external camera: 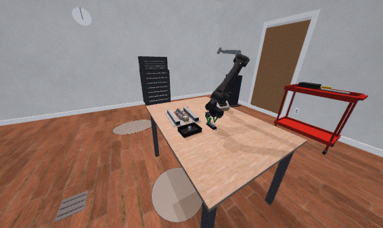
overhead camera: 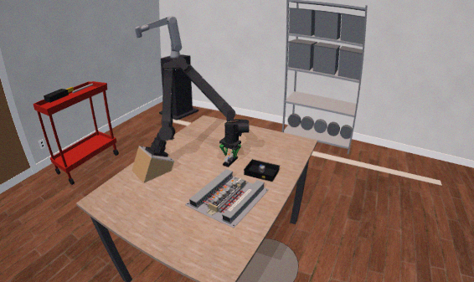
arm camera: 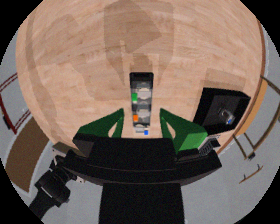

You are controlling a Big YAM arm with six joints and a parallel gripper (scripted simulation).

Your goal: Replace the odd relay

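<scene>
The small black stand lies 30 mm below my hand. The rest, counted from my hand: black tray 200 mm ahead, 30 mm below, 20 mm to the left.
</scene>
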